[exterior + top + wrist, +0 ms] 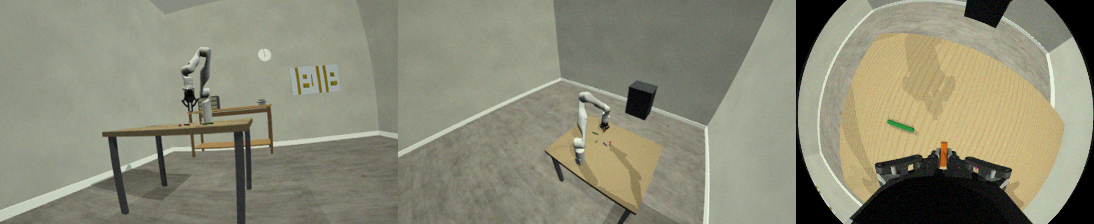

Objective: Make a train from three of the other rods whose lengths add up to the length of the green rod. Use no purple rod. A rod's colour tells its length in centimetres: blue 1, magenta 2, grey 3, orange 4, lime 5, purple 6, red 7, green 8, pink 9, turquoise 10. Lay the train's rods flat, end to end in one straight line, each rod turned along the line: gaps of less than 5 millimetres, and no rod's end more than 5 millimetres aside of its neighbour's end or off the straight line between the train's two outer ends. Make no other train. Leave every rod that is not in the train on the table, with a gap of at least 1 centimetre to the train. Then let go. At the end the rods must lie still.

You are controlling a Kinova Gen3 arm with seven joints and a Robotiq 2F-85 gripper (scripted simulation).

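The grey rod is 10 cm behind my hand, 4 cm to the left of it and 11 cm below it. Also, from my hand: green rod: 12 cm to the left, 11 cm below; orange rod: 1 cm below; magenta rod: 4 cm behind, 11 cm to the right, 11 cm below.
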